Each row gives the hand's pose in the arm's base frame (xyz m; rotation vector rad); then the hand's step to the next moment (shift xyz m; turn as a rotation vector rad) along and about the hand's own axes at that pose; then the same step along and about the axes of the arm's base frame.
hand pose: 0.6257 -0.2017 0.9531 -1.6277 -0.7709 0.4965
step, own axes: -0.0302 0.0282 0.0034 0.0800 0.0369 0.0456
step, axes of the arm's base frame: -0.0172 -0.0214 -0.0310 0.0312 0.0863 -0.0376
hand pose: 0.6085 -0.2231 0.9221 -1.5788 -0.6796 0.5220
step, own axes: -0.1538 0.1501 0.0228 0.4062 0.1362 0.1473
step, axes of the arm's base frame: -0.1079 -0.0970 -0.1602 0.2096 0.3801 -0.1299
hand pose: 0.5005 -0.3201 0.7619 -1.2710 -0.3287 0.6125
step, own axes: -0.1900 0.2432 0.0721 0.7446 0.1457 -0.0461
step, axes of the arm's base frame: -0.2509 -0.0156 -0.1931 0.5838 0.4307 -0.2269
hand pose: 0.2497 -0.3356 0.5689 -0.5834 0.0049 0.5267
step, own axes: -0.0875 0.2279 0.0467 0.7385 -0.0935 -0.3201
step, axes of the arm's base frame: -0.1909 0.1443 -0.0671 0.7310 0.1146 -0.3304
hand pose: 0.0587 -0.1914 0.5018 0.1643 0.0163 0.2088
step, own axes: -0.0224 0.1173 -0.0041 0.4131 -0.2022 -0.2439
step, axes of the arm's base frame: -0.0461 0.1092 0.0152 0.4375 -0.0701 -0.2734
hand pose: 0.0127 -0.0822 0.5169 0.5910 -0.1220 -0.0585
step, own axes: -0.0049 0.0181 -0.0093 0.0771 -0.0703 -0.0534
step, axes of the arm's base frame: -0.0033 0.0206 0.0020 0.0820 -0.0357 -0.0757
